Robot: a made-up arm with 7 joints. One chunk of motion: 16 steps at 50 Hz.
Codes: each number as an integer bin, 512 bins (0 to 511) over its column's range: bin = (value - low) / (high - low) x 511, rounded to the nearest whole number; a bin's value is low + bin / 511 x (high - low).
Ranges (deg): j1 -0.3..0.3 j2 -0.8..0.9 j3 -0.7..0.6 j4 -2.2..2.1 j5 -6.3..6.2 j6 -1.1..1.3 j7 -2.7..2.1
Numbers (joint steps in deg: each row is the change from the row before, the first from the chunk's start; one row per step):
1: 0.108 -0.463 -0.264 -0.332 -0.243 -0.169 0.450
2: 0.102 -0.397 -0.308 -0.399 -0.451 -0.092 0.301
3: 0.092 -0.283 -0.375 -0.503 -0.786 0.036 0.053
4: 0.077 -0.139 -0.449 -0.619 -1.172 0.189 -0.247
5: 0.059 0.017 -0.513 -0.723 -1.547 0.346 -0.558
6: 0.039 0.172 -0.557 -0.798 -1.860 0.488 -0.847
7: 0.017 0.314 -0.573 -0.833 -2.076 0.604 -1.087
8: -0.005 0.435 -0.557 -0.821 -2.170 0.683 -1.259
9: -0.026 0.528 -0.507 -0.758 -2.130 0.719 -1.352
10: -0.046 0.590 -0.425 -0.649 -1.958 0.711 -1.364
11: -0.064 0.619 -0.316 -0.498 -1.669 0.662 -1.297
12: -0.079 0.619 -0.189 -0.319 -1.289 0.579 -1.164
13: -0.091 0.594 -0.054 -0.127 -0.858 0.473 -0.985
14: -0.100 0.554 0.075 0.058 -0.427 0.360 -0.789
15: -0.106 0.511 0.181 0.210 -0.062 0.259 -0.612
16: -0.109 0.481 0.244 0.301 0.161 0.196 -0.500
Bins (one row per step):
1: 347 101 171 222 248 198 335
2: 342 121 154 214 239 215 319
3: 334 155 128 202 225 242 293
4: 321 199 99 188 210 274 261
5: 306 246 74 176 194 308 228
6: 289 292 56 167 182 338 197
7: 270 335 50 162 173 363 172
8: 251 371 56 164 169 380 153
9: 233 399 76 171 170 387 144
10: 216 418 108 184 178 386 142
11: 201 427 151 202 189 375 149
12: 188 427 201 224 205 357 164
13: 178 419 254 246 222 335 183
14: 170 407 305 268 240 311 203
15: 165 394 346 286 255 289 222
16: 163 385 371 297 264 276 234

